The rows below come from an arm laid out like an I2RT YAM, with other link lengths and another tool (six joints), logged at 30 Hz.
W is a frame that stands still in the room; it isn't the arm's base.
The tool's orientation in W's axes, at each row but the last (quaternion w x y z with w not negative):
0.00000, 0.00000, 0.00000, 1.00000
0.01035, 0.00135, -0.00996, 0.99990
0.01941, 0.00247, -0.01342, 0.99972
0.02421, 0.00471, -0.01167, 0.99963
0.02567, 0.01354, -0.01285, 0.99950
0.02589, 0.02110, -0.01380, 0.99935
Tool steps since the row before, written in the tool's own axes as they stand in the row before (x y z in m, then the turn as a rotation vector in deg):
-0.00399, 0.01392, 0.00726, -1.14, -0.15, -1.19
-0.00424, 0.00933, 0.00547, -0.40, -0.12, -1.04
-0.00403, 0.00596, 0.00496, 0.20, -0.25, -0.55
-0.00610, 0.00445, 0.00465, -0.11, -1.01, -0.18
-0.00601, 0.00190, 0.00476, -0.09, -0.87, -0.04
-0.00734, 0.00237, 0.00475, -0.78, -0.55, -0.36
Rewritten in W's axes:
0.00399, -0.01392, 0.00726, 1.14, 0.15, -1.19
0.00406, -0.00952, 0.00527, 0.40, 0.13, -1.04
0.00382, -0.00624, 0.00478, -0.19, 0.27, -0.54
0.00592, -0.00485, 0.00448, 0.16, 1.01, -0.16
0.00603, -0.00233, 0.00454, 0.13, 0.87, -0.02
0.00740, -0.00288, 0.00437, 0.79, 0.52, -0.38

